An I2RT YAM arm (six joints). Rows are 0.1 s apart.
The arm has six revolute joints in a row. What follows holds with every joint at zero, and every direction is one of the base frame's. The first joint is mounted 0.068 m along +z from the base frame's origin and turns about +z. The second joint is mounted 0.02 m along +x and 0.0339 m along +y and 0.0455 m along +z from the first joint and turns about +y. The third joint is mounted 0.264 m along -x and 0.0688 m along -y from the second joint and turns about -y. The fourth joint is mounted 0.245 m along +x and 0.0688 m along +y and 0.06 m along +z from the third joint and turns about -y. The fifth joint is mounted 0.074 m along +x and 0.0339 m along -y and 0.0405 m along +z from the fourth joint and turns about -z. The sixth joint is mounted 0.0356 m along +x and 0.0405 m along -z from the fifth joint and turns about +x. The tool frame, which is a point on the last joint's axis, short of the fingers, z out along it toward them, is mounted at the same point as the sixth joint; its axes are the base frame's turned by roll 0, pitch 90 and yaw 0 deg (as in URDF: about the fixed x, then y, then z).
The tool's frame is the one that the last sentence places.
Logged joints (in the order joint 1, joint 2, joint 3, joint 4, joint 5, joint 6), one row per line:
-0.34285, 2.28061, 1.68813, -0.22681, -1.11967, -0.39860
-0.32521, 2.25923, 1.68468, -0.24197, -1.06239, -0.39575
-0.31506, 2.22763, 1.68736, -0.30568, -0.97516, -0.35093
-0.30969, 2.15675, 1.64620, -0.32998, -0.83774, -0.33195
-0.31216, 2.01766, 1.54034, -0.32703, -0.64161, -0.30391
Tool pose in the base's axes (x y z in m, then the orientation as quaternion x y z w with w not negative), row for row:
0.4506, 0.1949, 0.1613, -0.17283, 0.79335, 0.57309, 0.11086
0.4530, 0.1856, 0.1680, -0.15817, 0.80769, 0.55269, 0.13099
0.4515, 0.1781, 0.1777, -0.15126, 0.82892, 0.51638, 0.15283
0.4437, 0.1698, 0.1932, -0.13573, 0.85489, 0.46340, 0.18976
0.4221, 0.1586, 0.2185, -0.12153, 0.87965, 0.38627, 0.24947
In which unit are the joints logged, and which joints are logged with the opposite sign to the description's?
The joints are logged in radians. Opposite sign: joint 1, joint 6.
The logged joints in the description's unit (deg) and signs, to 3 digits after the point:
19.644, 130.669, 96.723, -12.995, -64.152, 22.838
18.633, 129.444, 96.525, -13.864, -60.870, 22.675
18.052, 127.634, 96.679, -17.514, -55.873, 20.107
17.744, 123.573, 94.320, -18.906, -47.999, 19.019
17.885, 115.603, 88.255, -18.737, -36.762, 17.413

